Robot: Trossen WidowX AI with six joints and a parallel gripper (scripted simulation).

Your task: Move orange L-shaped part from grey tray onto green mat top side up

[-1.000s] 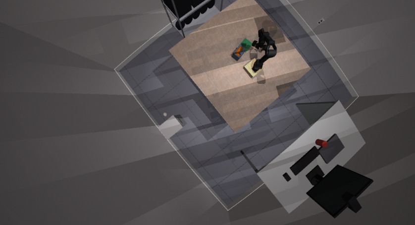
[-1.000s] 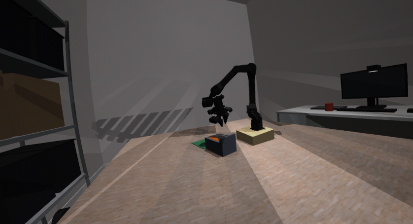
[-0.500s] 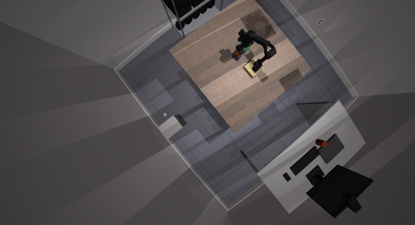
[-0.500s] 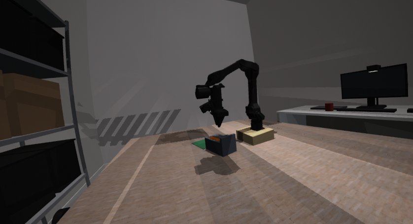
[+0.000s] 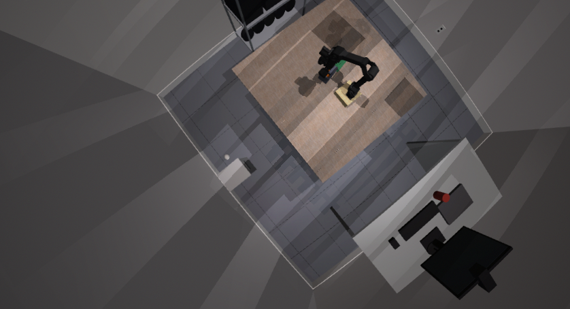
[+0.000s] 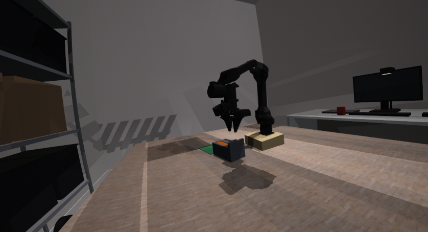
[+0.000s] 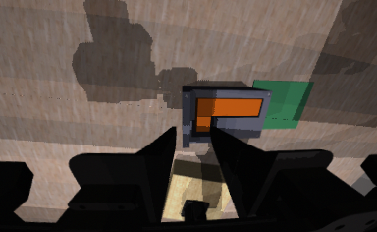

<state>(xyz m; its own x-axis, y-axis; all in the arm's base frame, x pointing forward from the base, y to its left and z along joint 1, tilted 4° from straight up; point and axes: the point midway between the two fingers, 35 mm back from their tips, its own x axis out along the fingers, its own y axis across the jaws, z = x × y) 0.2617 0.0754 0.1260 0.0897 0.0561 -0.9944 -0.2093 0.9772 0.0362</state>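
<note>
My gripper tip is now 5 cm to the left of the orange L-shaped part and 8 cm above it. Also, from my gripper tip: green mat (4 cm ahead, 22 cm to the right, 15 cm below).
</note>
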